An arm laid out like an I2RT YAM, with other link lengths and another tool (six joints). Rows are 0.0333 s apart.
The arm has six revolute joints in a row. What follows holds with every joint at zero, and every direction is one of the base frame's.
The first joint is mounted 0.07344 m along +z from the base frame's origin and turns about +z.
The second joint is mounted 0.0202 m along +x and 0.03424 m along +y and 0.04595 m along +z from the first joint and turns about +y.
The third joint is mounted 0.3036 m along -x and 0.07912 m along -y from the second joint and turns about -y.
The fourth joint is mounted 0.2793 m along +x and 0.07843 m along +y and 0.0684 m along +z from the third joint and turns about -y.
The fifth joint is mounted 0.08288 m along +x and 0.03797 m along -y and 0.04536 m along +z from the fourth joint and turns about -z.
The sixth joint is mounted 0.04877 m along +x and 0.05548 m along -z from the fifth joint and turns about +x.
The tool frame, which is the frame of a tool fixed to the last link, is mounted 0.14 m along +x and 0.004 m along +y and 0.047 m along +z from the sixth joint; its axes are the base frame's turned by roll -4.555, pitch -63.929 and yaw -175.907 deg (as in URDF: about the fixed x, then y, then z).
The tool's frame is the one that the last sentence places.
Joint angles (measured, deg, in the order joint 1, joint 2, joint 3, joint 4, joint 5, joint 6), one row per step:
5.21 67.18 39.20 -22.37 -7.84 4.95
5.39 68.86 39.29 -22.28 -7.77 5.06
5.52 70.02 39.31 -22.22 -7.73 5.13
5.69 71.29 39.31 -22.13 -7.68 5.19
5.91 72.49 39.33 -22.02 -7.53 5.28
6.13 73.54 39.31 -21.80 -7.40 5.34
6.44 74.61 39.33 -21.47 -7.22 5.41
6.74 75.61 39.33 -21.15 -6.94 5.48
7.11 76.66 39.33 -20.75 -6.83 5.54
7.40 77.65 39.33 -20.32 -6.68 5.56
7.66 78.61 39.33 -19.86 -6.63 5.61
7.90 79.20 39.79 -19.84 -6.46 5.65
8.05 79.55 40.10 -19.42 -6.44 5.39
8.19 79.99 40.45 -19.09 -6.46 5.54
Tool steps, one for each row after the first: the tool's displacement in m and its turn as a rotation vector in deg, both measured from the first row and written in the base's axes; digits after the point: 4 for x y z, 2 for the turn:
0.0012 0.0010 -0.0096 -0.13 1.51 0.05
0.0016 0.0017 -0.0166 -0.22 2.60 0.10
0.0019 0.0027 -0.0244 -0.34 3.78 0.19
0.0022 0.0036 -0.0316 -0.52 4.85 0.25
0.0025 0.0047 -0.0378 -0.69 5.69 0.35
0.0033 0.0062 -0.0435 -0.88 6.40 0.49
0.0039 0.0073 -0.0490 -1.16 7.07 0.57
0.0045 0.0095 -0.0545 -1.31 7.71 0.83
0.0053 0.0111 -0.0596 -1.51 8.25 1.02
0.0061 0.0128 -0.0645 -1.60 8.75 1.21
0.0083 0.0141 -0.0648 -1.75 8.84 1.32
0.0112 0.0157 -0.0635 -1.87 8.41 1.67
0.0140 0.0171 -0.0628 -1.75 8.20 1.70

